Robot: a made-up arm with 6 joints.
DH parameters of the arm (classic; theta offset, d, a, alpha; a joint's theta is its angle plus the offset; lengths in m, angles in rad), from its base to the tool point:
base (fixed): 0 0.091 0 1.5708
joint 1: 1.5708 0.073 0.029 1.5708
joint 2: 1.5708 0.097 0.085 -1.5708
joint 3: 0 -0.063 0.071 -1.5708
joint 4: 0 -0.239 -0.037 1.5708
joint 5: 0 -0.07 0.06 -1.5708
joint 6: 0 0.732 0.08 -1.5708
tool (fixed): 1.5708 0.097 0 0
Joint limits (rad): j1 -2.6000..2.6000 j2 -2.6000..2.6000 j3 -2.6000..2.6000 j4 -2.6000..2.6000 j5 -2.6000..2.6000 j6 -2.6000..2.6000
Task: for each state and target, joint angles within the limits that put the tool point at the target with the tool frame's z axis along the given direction. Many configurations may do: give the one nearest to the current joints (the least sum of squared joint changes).
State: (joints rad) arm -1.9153 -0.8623 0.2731 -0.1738 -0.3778 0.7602
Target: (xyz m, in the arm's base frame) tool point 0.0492 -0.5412 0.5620 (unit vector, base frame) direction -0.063 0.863 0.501
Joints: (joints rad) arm -1.1169 -0.5594 0.5219 -0.5432 -0.9009 1.2190
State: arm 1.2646 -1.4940 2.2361 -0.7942 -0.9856 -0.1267
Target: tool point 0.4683 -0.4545 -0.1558 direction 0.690 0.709 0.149
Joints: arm 1.9142 -1.2517 2.5446 -1.1198 -1.4159 0.4417
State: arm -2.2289 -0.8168 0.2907 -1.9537 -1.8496 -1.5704
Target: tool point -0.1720 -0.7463 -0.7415 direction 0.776 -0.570 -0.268
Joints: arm -2.2316 -0.7625 0.7792 -2.1132 -2.4590 -0.8618
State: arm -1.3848 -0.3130 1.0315 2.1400 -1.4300 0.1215
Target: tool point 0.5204 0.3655 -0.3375 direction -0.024 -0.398 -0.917
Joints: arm -1.2192 -1.0214 1.2059 2.2197 -1.2054 -0.2475
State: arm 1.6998 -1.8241 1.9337 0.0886 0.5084 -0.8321
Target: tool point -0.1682 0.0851 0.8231 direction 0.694 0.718 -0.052
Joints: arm 1.5367 -1.3950 1.8558 -0.0816 1.3087 -0.9221
